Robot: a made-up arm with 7 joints.
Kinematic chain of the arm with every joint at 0, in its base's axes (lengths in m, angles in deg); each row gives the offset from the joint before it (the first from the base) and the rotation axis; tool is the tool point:
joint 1: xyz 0 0 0 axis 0 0.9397 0.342
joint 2: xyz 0 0 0 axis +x
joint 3: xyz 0 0 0 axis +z
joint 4: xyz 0.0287 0 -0.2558 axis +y
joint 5: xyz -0.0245 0 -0.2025 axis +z
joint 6: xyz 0 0 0 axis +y
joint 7: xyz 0 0 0 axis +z
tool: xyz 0 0 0
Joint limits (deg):
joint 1: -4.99..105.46
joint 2: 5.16..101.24
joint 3: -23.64..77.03
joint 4: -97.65..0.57
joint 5: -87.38..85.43
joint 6: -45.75..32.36
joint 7: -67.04..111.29
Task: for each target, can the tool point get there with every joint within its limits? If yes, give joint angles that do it. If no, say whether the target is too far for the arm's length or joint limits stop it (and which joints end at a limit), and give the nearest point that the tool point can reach.
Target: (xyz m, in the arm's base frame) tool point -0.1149 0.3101 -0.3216
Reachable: yes | joints 21.44 43.99 -7.83 -10.83 -53.00 17.34 81.61
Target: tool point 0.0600 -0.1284 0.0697
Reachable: no: joint limits stop it (at a limit: joint 1, joint 2, joint 3, joint 4) | nearest point 0.2315 -0.0768 -0.2423 | short by 0.360 m
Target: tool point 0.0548 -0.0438 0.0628
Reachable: no: joint limits stop it (at a limit: joint 1, joint 2, joint 4) | nearest point 0.1472 0.2106 0.2284 | short by 0.317 m
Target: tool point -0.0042 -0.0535 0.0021
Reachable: no: joint limits stop it (at a limit: joint 1, joint 2, joint 3, joint 4) | nearest point -0.2696 -0.0955 -0.1907 | short by 0.331 m
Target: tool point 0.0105 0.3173 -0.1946
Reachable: yes | joints 49.51 75.63 -4.72 -86.25 26.53 -25.44 5.94
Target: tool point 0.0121 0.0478 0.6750
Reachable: no: too far | nearest point 0.0359 0.2028 0.2753 | short by 0.429 m
